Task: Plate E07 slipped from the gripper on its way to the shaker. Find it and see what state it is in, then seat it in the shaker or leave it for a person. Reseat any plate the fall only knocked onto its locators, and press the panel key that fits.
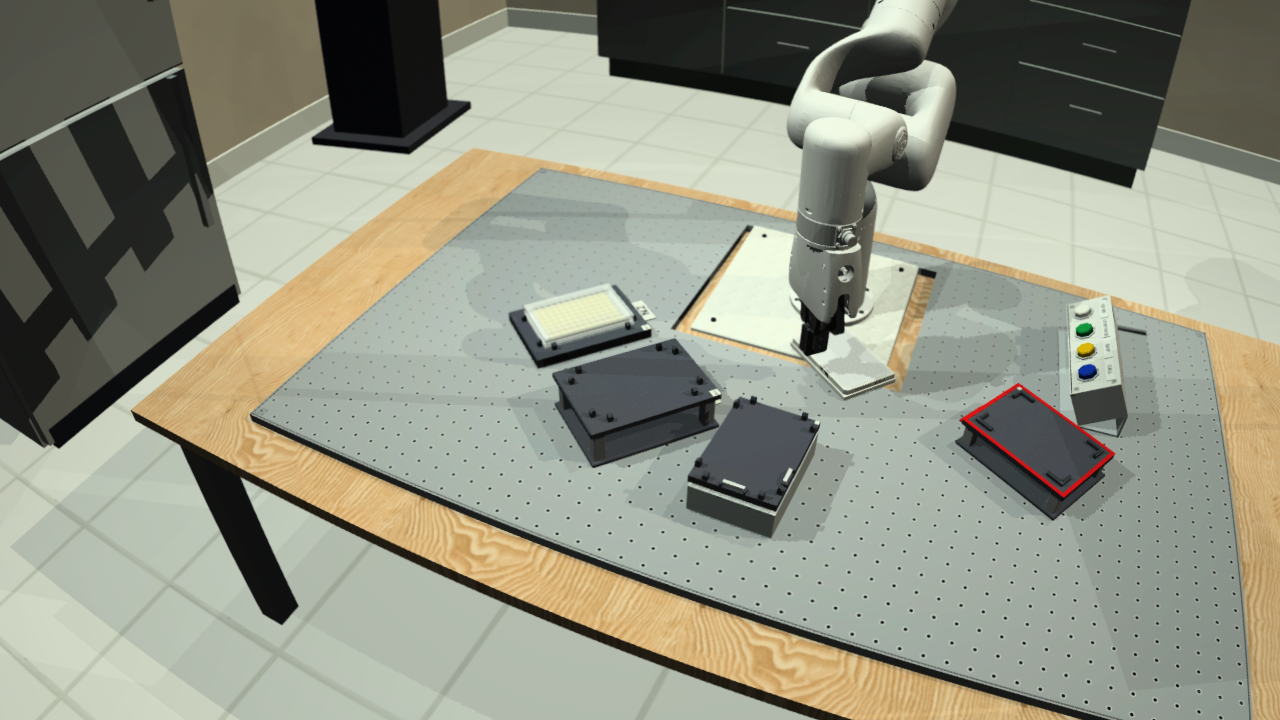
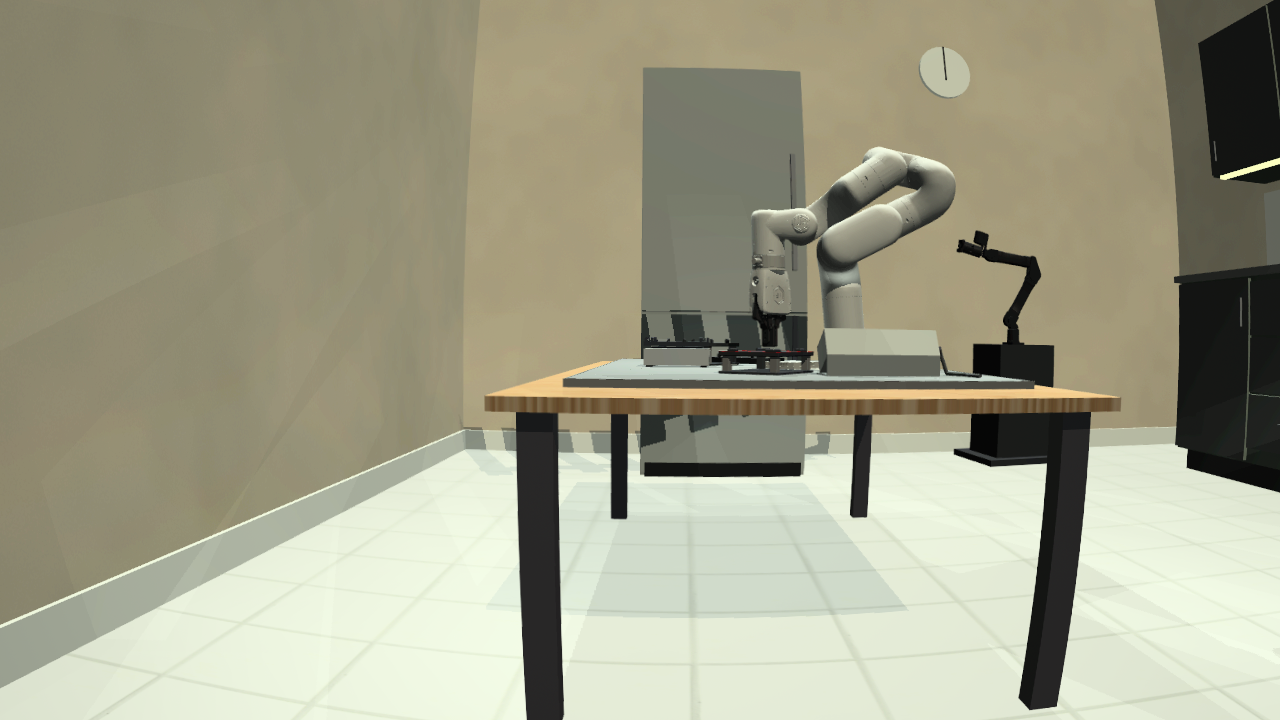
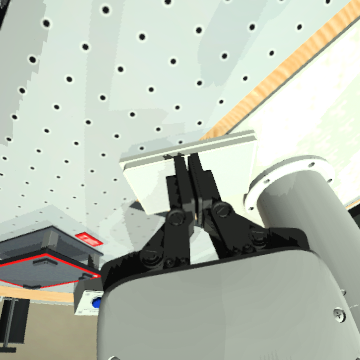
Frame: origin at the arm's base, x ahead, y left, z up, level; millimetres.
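Seen in the pictures: gripper, fingertip midpoint: (image 1: pixel 812 350) (image 2: pixel 769 346) (image 3: pixel 185 168); arm's base, link origin: (image 3: pixel 286 189).
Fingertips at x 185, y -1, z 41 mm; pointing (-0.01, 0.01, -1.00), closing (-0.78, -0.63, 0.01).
Pixels of each thing's top centre, then the offset from my fingertips to it. "pt": a spot on its surface instead.
- white slab-like plate, top centre: (image 3: pixel 193 182) (image 1: pixel 843 355) (image 2: pixel 793 361) dx -46, dy +38, dz -31 mm
- plate with pale yellow wells, top centre: (image 1: pixel 578 310) dx -2, dy -319, dz -15 mm
- low dark nest, top centre: (image 1: pixel 578 313) (image 2: pixel 746 353) dx -2, dy -319, dz -21 mm
- grey box with a dark pegged top, surface spot: (image 1: pixel 756 447) pt dx +205, dy -25, dz +9 mm
- key panel, top centre: (image 1: pixel 1104 333) (image 2: pixel 879 329) dx -128, dy +393, dz +38 mm
A white slab-like plate (image 1: pixel 857 368) (image 3: pixel 232 162) lies by the arm's base, its lid-like edge line showing; no label is readable. My gripper (image 1: pixel 814 347) (image 2: pixel 769 342) (image 3: pixel 185 168) is shut and empty, fingertips at or just above this plate; contact cannot be told. A plate with pale yellow wells (image 1: pixel 580 313) sits on a low dark nest (image 1: pixel 592 342); whether it rests on the locators is unclear. A grey box with a dark pegged top (image 1: pixel 756 447) (image 2: pixel 677 357), apparently the shaker, carries no plate. The key panel (image 1: pixel 1093 362) (image 2: pixel 881 351) has white, green, yellow and blue keys.
A raised dark stand (image 1: pixel 635 385) stands between the low nest and the grey box. A red-edged raised stand (image 1: pixel 1038 438) (image 3: pixel 45 271) stands near the panel. The arm's base stands on a pale mounting plate (image 1: pixel 747 282) behind the white plate.
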